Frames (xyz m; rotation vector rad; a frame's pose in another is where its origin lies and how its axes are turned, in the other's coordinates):
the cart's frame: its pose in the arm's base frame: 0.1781 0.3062 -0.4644 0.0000 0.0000 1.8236
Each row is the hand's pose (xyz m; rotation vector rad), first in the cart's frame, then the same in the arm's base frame.
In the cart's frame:
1: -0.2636 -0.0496 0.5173 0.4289 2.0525 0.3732
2: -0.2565 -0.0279 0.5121 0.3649 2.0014 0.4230
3: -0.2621 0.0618 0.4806 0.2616 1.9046 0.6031
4: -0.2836 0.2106 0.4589 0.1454 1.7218 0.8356
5: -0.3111 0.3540 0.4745 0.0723 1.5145 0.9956
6: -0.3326 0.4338 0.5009 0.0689 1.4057 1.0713
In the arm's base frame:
1: 0.2921 0.0634 0.0529 -1.5824 1.8567 1.3511
2: 0.2693 0.0648 0.0477 -1.5999 1.7825 1.4430
3: 0.1838 0.0370 0.0162 -1.6434 1.6769 1.6799
4: 0.0451 -0.0211 -0.0055 -1.6340 1.5017 2.0225
5: -0.0868 -0.0836 0.0101 -1.5384 1.3135 2.3101
6: -0.1587 -0.1243 0.0365 -1.4526 1.2435 2.4479

